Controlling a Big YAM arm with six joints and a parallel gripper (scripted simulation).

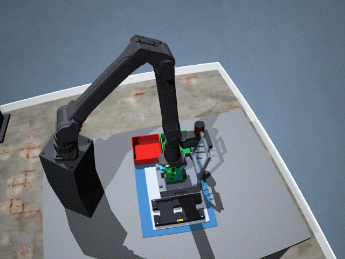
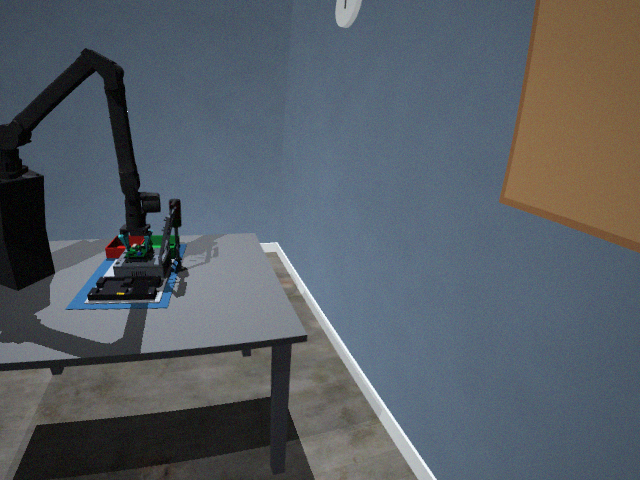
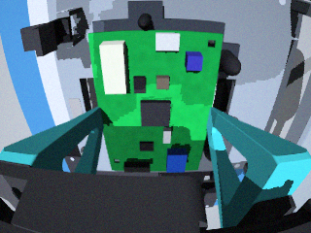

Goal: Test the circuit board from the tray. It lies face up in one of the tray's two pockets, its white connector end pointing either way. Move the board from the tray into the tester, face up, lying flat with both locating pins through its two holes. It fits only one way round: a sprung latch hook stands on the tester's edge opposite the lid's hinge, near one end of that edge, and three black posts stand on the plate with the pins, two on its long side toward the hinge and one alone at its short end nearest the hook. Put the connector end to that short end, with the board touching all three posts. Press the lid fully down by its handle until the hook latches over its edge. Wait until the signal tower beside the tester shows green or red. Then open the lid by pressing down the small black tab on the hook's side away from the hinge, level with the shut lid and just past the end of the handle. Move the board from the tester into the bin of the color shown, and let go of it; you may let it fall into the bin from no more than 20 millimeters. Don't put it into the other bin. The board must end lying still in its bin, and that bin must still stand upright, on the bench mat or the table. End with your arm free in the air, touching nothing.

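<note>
The green circuit board is right at my hand. From my hand the other things lie so: black latch hook (60 mm to the left, 60 mm behind); clear lid (130 mm ahead, 90 mm above, 10 mm to the right); green bin (200 mm to the left, 70 mm below, 60 mm ahead).
</note>
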